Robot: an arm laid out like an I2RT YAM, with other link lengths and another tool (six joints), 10 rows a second.
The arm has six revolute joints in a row. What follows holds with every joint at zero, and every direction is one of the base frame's. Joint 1 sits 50.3 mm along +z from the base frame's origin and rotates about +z. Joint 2 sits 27.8 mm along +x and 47.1 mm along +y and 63.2 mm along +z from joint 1 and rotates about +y. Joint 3 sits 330 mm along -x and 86 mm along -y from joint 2 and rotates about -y. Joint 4 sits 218 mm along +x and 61.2 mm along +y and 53.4 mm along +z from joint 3 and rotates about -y. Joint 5 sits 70.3 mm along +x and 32.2 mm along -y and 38.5 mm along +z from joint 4 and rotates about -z. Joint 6 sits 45.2 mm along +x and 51.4 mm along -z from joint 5 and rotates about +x. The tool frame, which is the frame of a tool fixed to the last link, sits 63 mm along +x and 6 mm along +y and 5 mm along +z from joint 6; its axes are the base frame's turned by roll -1.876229, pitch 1.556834 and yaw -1.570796 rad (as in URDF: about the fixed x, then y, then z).
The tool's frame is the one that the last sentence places.
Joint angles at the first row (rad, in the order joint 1, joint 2, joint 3, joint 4, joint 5, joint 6):
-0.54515 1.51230 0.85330 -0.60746 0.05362 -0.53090
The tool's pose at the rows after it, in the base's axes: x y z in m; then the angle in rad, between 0 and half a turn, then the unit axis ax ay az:
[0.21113 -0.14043 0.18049 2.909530 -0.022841 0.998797 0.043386]
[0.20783 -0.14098 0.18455 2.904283 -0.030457 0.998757 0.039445]
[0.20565 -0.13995 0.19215 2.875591 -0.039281 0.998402 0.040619]
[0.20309 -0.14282 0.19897 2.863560 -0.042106 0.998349 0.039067]
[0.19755 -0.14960 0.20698 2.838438 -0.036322 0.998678 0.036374]
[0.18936 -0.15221 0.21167 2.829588 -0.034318 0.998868 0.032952]
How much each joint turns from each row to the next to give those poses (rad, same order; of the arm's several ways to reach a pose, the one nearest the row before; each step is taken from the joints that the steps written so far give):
-0.00843 -0.01739 -0.00386 -0.00142 0.00447 -0.02774
-0.01023 -0.01810 0.00171 -0.00829 -0.00313 -0.02440
-0.01236 -0.02829 0.00695 -0.01022 -0.02548 -0.02163
-0.02098 -0.01463 0.01741 -0.01939 -0.01284 -0.02255
-0.04543 -0.01931 0.01649 -0.01398 -0.02329 -0.02561
-0.03411 -0.02414 0.00094 -0.01484 -0.01185 -0.02631

